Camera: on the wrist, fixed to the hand. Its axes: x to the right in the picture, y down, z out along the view.
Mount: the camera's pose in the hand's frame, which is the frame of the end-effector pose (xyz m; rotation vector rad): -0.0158 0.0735 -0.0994 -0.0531 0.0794 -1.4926
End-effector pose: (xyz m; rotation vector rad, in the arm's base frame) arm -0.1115 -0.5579 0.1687 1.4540 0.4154 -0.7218
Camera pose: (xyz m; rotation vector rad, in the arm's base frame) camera -0.0575 -0.4601 0.2239 0.9191 1.6193 -1.7705
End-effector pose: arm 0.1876 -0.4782 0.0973 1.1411 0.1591 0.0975
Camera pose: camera 0.1549 -0.3612 0.1249 0.7310 1.0206 -1.1635
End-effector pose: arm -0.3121 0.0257 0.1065 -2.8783 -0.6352 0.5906
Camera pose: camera -0.2576 -0.0520 0.1872 -1.6107 -2.2912 0.1656
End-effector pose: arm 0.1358 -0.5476 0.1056 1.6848 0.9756 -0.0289
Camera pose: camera 0.1254 -0.4775 0.2081 0.5808 2.0430 -0.8950
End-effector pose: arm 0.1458 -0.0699 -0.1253 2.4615 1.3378 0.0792
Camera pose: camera 0.1756 -0.0933 -0.0066 0.8933 2.6998 -0.1480
